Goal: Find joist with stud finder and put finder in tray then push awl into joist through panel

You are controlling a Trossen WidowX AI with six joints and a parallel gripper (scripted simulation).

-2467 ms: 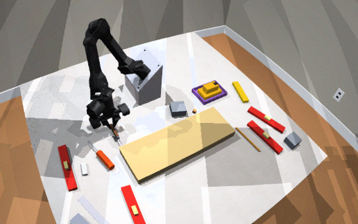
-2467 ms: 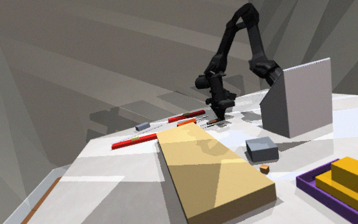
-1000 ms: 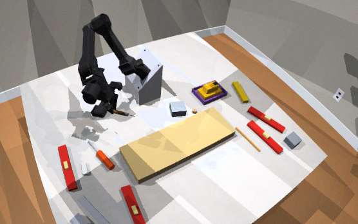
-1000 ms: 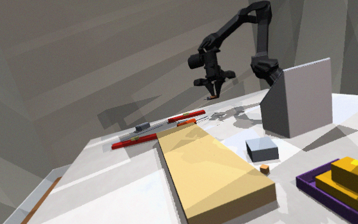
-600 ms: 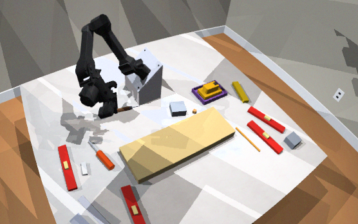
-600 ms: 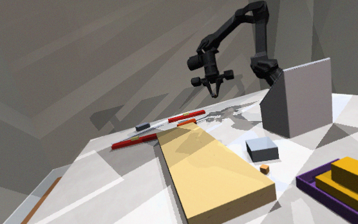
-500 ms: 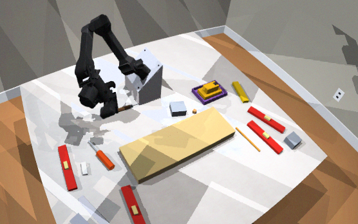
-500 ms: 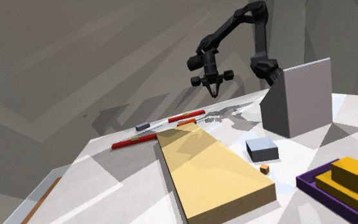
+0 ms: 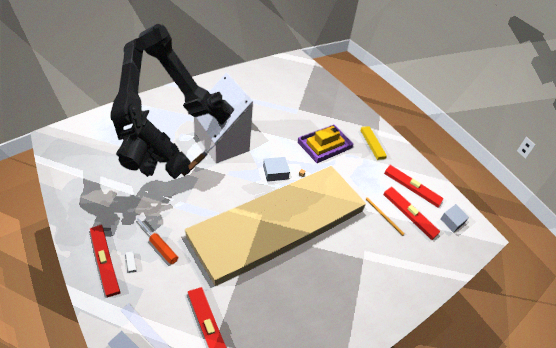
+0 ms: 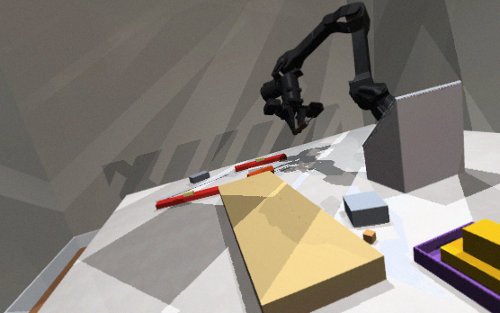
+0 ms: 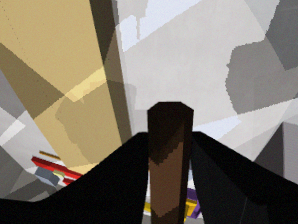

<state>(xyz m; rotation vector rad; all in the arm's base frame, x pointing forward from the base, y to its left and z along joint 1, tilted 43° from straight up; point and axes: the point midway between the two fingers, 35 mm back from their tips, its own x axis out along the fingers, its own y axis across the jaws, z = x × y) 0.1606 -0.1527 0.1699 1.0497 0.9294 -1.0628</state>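
Now: gripper tip 5 cm to the right of the awl, 3 cm below it and 1 cm past it. Round my gripper tip: small brown cube 37 cm to the left, 14 cm below, 7 cm ahead; then orange-handled screwdriver 16 cm to the right, 14 cm below, 4 cm ahead; then purple tray 53 cm to the left, 14 cm below.
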